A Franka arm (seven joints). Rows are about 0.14 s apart.
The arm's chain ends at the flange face. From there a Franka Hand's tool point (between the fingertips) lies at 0.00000 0.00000 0.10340 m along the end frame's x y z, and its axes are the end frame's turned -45 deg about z.
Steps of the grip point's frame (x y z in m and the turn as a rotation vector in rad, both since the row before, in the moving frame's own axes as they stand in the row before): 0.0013 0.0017 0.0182 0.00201 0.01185 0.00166; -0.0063 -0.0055 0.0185 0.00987 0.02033 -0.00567; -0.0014 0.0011 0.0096 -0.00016 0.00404 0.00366; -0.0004 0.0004 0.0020 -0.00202 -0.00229 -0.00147; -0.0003 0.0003 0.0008 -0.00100 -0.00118 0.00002; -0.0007 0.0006 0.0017 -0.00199 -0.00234 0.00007
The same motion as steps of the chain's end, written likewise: 0.0014 0.0013 0.0182 0.00980 0.00696 0.00166; -0.0091 0.0028 0.0185 0.02135 0.00740 -0.00567; -0.0005 0.0021 0.0096 0.00274 0.00297 0.00366; 0.0000 0.0003 0.0020 -0.00305 -0.00019 -0.00147; 0.0000 0.0003 0.0008 -0.00154 -0.00013 0.00002; 0.0000 0.0006 0.0017 -0.00306 -0.00025 0.00007
